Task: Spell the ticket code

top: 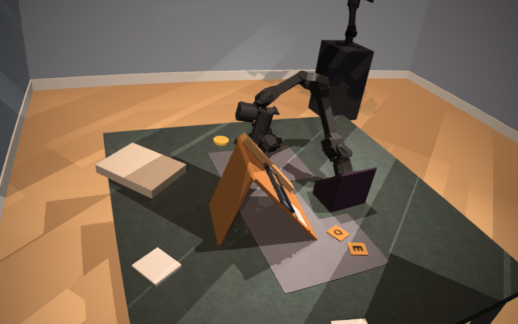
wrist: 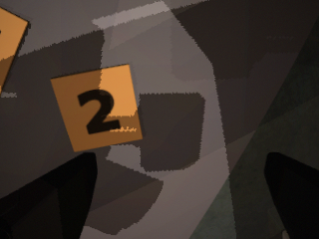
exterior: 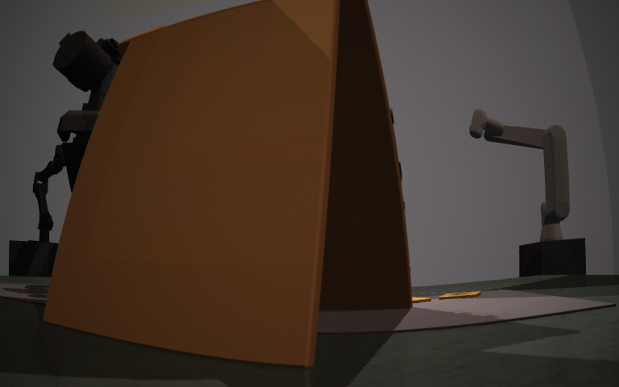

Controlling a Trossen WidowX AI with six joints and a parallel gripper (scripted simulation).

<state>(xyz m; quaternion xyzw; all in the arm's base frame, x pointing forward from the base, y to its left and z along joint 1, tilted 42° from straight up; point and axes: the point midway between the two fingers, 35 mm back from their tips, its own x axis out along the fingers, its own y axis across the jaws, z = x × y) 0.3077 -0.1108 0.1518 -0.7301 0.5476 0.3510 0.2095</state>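
Right now my gripper tip is 9 cm above the orange tile marked 2, 3 cm past it and 2 cm to the left of it. From my gripper tip the other things lie so: white ticket: 31 cm to the left, 2 cm below, 1 cm behind; cream box: 38 cm ahead, 19 cm to the right, 8 cm below; grey mat: 17 cm to the left, 11 cm behind, 9 cm below.
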